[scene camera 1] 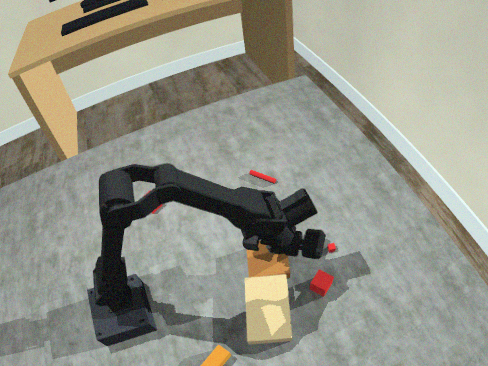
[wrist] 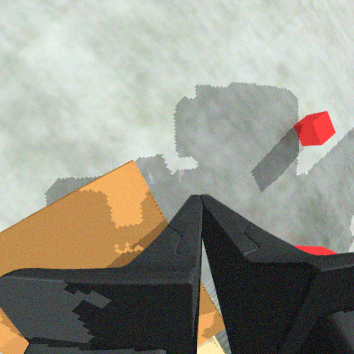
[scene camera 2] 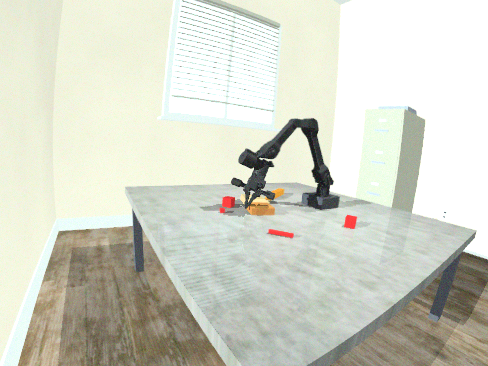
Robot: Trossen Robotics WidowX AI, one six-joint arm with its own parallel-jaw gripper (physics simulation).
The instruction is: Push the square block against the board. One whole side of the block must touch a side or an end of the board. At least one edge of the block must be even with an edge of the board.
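Places are measured from the arm's base along level axes (x left, y back, z up), in millimetres.
Pixels of known places: gripper, between the fingertips: (scene camera 1: pixel 294 250) (wrist: pixel 198 202) (scene camera 2: pixel 245 208); arm's base, origin of its link: (scene camera 1: pixel 118 298) (scene camera 2: pixel 322 195).
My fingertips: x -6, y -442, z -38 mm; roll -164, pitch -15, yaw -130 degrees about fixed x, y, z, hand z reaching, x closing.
Observation:
Ahead of a thing's pixels: the offset from my fingertips to its top centre.
The orange square block @[dz +11, dx +2, dy +69 mm] (scene camera 1: pixel 267 268) (scene camera 2: pixel 262 210) (wrist: pixel 65 225) lies flat at one end of the pale yellow board @[dz +11, dx -119, dy +115 mm] (scene camera 1: pixel 267 292) (scene camera 2: pixel 258 201) (wrist: pixel 212 346). In scene view 1 its near side meets or nearly meets the board's end; I cannot tell whether a thin gap is there. Their right edges look nearly in line, but the arm covers part of the block. My gripper (scene camera 2: pixel 246 206) (wrist: pixel 198 202) is shut and empty. It is tilted over the block, with its fingertips low and just beyond the block's right side in the wrist view.
A red cube @[dz +22, dx -109, dy -24 mm] (scene camera 1: pixel 321 282) (scene camera 2: pixel 228 202) and a tiny red cube @[dz -2, dx -27, dy -92 mm] (scene camera 1: pixel 332 247) (scene camera 2: pixel 222 210) (wrist: pixel 315 129) lie near the block. A red stick @[dz -4, dx +263, dy -16 mm] (scene camera 1: pixel 263 176) (scene camera 2: pixel 281 233), another red cube @[dz +22, dx +293, dy +310 mm] (scene camera 2: pixel 350 221) and an orange bar @[dz +13, dx -241, dy +328 mm] (scene camera 1: pixel 216 356) (scene camera 2: pixel 278 193) lie farther off.

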